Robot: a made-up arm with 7 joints.
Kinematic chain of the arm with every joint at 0, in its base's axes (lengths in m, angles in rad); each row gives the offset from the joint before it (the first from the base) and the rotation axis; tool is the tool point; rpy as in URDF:
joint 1: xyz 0.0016 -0.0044 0.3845 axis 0 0.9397 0.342
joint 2: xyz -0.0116 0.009 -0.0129 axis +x
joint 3: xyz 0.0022 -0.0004 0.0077 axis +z
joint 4: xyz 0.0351 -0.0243 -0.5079 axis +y
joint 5: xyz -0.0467 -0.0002 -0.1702 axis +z
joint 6: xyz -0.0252 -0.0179 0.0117 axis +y
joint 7: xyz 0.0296 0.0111 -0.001 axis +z
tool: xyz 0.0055 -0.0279 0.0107 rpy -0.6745 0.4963 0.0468
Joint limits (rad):
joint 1: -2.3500..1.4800
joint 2: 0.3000..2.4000
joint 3: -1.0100..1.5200
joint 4: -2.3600..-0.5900
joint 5: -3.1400..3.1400
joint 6: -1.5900..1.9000
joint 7: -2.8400..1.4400
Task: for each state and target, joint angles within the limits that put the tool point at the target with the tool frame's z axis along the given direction. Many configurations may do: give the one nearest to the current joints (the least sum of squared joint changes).
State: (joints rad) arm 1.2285 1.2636 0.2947 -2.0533 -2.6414 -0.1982 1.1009
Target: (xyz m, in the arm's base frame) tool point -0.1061 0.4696 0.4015 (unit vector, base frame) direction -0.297 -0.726 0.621
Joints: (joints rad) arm 1.4800 1.7601 -0.2112 -2.3600 -2.8320 -0.9585 0.7510
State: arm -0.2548 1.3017 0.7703 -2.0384 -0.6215 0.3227 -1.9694
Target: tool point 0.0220 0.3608 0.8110 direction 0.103 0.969 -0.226
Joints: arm -0.3175 2.1615 0.9137 -1.6838 -0.8586 -0.3551 -2.4442
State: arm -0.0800 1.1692 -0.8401 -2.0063 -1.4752 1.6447 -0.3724
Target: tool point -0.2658 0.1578 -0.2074 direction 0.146 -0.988 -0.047
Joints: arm 0.5381 0.5392 -1.0100 -1.3442 -1.3397 1.6969 -0.2812
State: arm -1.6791 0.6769 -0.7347 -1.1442 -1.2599 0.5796 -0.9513
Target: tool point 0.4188 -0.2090 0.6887 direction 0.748 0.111 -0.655
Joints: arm -2.0940 0.4956 -0.9607 -1.9640 -1.5644 0.2515 -1.2584
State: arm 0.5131 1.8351 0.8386 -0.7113 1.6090 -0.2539 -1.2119
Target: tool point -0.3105 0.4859 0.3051 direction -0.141 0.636 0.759
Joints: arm 1.3553 1.1521 0.3755 -1.3859 2.1901 0.6171 -0.8968
